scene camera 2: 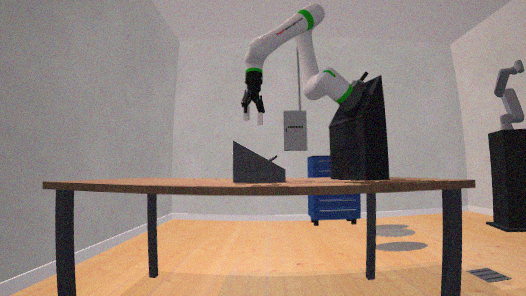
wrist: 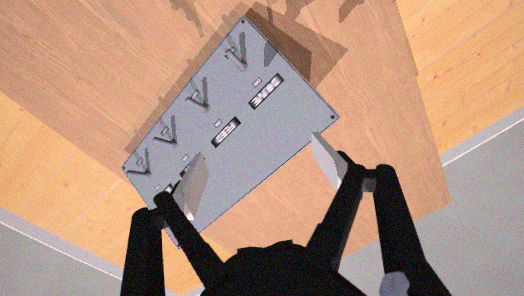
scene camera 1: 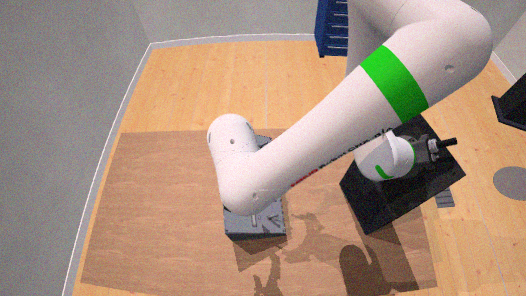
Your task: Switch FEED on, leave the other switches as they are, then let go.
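Seen in the pictures: gripper, fingertip midpoint: (scene camera 2: 253, 122) (wrist: 258, 154); arm's base, origin of the base link: (scene camera 2: 352, 101) (scene camera 1: 404, 157).
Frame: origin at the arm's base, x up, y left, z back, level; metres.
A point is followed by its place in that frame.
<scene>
The grey sloped switch panel (scene camera 1: 235, 228) {x -0.267, y 0.357, z -0.517 m} (scene camera 2: 250, 169) {x -0.379, y 0.358, z -0.473 m} (wrist: 300, 114) {x -0.270, y 0.328, z -0.525 m} stands on the table. In the wrist view, the FEED label (wrist: 226, 132) {x -0.307, y 0.174, z -0.524 m} is below its lever (wrist: 199, 102) {x -0.324, y 0.142, z -0.449 m}, which leans to the OFF side, away from the ON plate (wrist: 218, 123) {x -0.320, y 0.163, z -0.504 m}. The DRIVE lever (wrist: 239, 59) {x -0.325, y 0.251, z -0.402 m} above the DRIVE label (wrist: 266, 91) {x -0.307, y 0.281, z -0.471 m} and two more levers (wrist: 166, 139) {x -0.326, y 0.035, z -0.503 m} (wrist: 140, 171) {x -0.327, y -0.073, z -0.557 m} lean the same way. The left finger partly covers the labels of these two. My gripper (scene camera 2: 253, 120) {x -0.134, y 0.245, z -0.506 m} (wrist: 258, 154) {x -0.134, y 0.245, z -0.506 m} is open and empty, high above the panel. The arm hides it in scene camera 1's view.
The arm's black pedestal (scene camera 1: 367, 212) {x -0.306, y 0.114, z -0.011 m} (scene camera 2: 357, 150) {x -0.292, y 0.135, z 0.007 m} stands on the table (scene camera 1: 150, 215) {x -0.440, y 0.436, z -0.985 m} (scene camera 2: 125, 186) {x -0.446, y 0.770, z -0.795 m} to the right of the panel. A blue drawer cabinet (scene camera 1: 331, 30) (scene camera 2: 334, 206) and a grey wall box (scene camera 2: 295, 137) are behind. Another arm on a black stand (scene camera 2: 507, 180) is at the far right.
</scene>
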